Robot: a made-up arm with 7 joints. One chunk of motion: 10 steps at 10 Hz.
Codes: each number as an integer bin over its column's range. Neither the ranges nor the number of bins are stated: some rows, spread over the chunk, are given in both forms.
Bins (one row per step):
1: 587 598 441 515 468 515
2: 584 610 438 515 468 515
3: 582 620 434 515 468 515
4: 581 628 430 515 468 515
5: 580 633 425 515 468 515
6: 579 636 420 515 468 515
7: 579 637 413 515 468 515
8: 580 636 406 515 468 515
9: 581 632 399 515 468 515
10: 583 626 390 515 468 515
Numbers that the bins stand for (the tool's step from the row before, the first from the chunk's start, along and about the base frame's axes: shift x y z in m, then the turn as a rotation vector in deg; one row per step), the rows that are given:
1: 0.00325 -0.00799 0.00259 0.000 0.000 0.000
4: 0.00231 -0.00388 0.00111 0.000 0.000 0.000
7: 0.00199 -0.00264 -0.00119 0.000 0.000 0.000
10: 0.00262 -0.00415 -0.00430 0.000 0.000 0.000
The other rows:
2: 0.00278 -0.00635 0.00219 0.000 0.000 0.000
3: 0.00247 -0.00497 0.00165 0.000 0.000 0.000
5: 0.00215 -0.00319 0.00043 0.000 0.000 0.000
6: 0.00199 -0.00278 -0.00024 0.000 0.000 0.000
8: 0.00215 -0.00278 -0.00214 0.000 0.000 0.000
9: 0.00231 -0.00333 -0.00308 0.000 0.000 0.000

